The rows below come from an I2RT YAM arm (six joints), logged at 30 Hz.
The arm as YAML. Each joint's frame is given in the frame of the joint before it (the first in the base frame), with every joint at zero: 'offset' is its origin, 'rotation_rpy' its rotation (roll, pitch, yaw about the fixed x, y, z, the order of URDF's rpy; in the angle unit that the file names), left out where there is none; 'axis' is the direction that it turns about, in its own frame. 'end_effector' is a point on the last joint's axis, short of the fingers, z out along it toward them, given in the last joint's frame.
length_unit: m
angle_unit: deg
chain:
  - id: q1
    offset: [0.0, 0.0, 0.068]
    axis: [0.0, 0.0, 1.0]
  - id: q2
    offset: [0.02, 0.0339, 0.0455]
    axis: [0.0, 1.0, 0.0]
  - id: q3
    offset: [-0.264, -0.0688, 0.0]
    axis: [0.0, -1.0, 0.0]
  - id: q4
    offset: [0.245, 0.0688, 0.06]
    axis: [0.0, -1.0, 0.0]
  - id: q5
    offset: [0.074, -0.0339, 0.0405]
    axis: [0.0, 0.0, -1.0]
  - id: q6
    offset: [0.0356, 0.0, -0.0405]
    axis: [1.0, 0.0, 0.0]
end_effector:
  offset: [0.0, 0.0, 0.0]
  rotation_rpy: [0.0, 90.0, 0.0]
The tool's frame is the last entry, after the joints.
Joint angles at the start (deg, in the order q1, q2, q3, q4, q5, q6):
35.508 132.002 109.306 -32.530 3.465 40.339
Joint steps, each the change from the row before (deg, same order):
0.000 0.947 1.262 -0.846 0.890 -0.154
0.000 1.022 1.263 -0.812 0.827 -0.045
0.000 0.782 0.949 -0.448 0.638 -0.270
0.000 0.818 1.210 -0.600 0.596 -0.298
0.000 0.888 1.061 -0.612 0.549 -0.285
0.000 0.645 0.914 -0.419 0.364 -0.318
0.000 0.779 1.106 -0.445 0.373 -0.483
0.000 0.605 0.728 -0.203 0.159 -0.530
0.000 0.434 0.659 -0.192 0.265 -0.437
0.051 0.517 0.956 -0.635 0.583 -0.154
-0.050 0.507 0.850 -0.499 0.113 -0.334
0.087 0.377 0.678 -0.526 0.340 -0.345
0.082 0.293 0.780 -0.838 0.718 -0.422
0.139 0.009 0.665 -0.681 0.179 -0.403
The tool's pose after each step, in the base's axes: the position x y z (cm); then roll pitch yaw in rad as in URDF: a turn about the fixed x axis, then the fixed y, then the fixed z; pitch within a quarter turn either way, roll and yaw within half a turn. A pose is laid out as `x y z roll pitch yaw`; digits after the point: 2 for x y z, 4 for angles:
41.74 29.45 17.84 2.7764 0.4897 2.9443
41.99 29.56 17.57 2.7943 0.4919 2.9454
42.19 29.66 17.36 2.8080 0.4969 2.9496
42.42 29.78 17.24 2.8205 0.5023 2.9542
42.62 29.88 16.98 2.8358 0.5043 2.9605
42.79 29.97 16.87 2.8452 0.5080 2.9663
43.00 30.10 16.74 2.8558 0.5128 2.9750
43.15 30.19 16.58 2.8639 0.5161 2.9852
43.28 30.26 16.53 2.8708 0.5213 2.9926
43.39 30.36 16.53 2.8822 0.5255 2.9959
43.54 30.39 16.49 2.8890 0.5262 3.0023
43.57 30.49 16.46 2.8998 0.5282 3.0112
43.59 30.55 16.54 2.9179 0.5327 3.0214
43.54 30.66 16.83 2.9246 0.5357 3.0315

